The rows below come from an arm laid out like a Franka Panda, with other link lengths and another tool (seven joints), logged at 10 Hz.
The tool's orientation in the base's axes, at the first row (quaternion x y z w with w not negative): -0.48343, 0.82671, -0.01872, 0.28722
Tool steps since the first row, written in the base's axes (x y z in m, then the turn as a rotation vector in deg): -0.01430, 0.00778, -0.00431, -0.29, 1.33, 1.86; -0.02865, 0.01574, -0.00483, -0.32, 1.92, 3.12; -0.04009, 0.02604, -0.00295, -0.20, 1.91, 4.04; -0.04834, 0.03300, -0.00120, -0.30, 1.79, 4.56; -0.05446, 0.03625, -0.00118, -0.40, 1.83, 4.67; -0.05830, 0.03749, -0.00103, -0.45, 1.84, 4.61
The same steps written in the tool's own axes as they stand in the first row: 0.00092, 0.01674, -0.00153, -1.82, 0.36, -1.37; -0.00001, 0.03245, -0.00621, -2.86, 0.31, -2.29; -0.00501, 0.04637, -0.01088, -3.32, -0.07, -3.00; -0.00841, 0.05604, -0.01469, -3.42, -0.22, -3.51; -0.00881, 0.06259, -0.01692, -3.47, -0.15, -3.64; -0.00847, 0.06623, -0.01863, -3.43, -0.09, -3.61
